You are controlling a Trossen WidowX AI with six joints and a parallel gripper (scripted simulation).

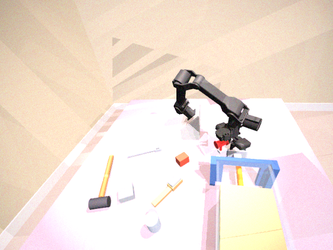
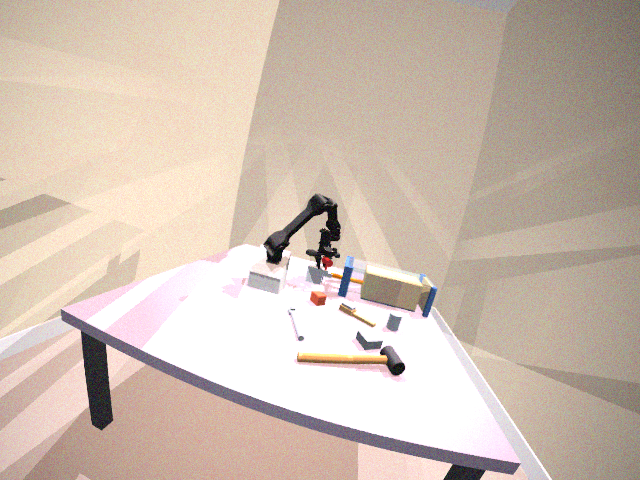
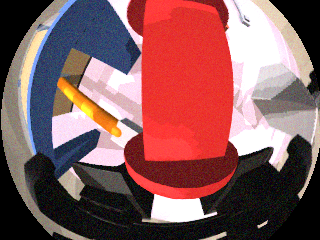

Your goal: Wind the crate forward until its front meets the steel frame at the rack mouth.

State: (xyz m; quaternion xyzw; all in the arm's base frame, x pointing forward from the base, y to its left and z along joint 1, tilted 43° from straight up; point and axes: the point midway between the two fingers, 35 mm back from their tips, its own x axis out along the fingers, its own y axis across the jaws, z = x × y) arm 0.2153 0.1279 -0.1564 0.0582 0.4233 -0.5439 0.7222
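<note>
Right now my gripper tip is 3 cm short of the red knob, 4 cm to the left of it and 5 cm below it. Round my gripper tip: grey winch: 4 cm behind, 3 cm to the left, 6 cm below; frame: 13 cm ahead, 3 cm to the left, 2 cm above; crank handle: 1 cm ahead, 1 cm to the right, 2 cm above.
</note>
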